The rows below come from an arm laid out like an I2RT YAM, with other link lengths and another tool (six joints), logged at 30 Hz.
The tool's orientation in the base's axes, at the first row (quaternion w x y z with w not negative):
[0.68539 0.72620 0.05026 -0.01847]
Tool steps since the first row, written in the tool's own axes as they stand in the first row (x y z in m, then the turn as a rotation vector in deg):
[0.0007 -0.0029 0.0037 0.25 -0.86 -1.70]
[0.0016 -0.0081 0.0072 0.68 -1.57 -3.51]
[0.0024 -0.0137 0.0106 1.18 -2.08 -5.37]
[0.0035 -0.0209 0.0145 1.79 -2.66 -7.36]
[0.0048 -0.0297 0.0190 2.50 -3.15 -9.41]
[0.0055 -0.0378 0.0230 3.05 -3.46 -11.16]
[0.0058 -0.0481 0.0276 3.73 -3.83 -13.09]
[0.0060 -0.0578 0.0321 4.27 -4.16 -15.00]
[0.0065 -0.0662 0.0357 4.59 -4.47 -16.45]
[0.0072 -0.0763 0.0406 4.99 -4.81 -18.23]
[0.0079 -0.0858 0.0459 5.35 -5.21 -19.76]
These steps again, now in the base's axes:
[0.0006 -0.0035 -0.0032 0.09 1.76 -0.78]
[0.0011 -0.0067 -0.0086 0.37 3.62 -1.42]
[0.0015 -0.0097 -0.0145 0.74 5.53 -1.86]
[0.0020 -0.0131 -0.0220 1.21 7.57 -2.37]
[0.0027 -0.0171 -0.0311 1.78 9.68 -2.81]
[0.0027 -0.0206 -0.0395 2.22 11.47 -3.06]
[0.0022 -0.0246 -0.0500 2.78 13.45 -3.38]
[0.0016 -0.0285 -0.0599 3.21 15.39 -3.65]
[0.0015 -0.0316 -0.0685 3.43 16.87 -3.90]
[0.0014 -0.0359 -0.0789 3.72 18.69 -4.17]
[0.0014 -0.0406 -0.0888 3.98 20.25 -4.51]

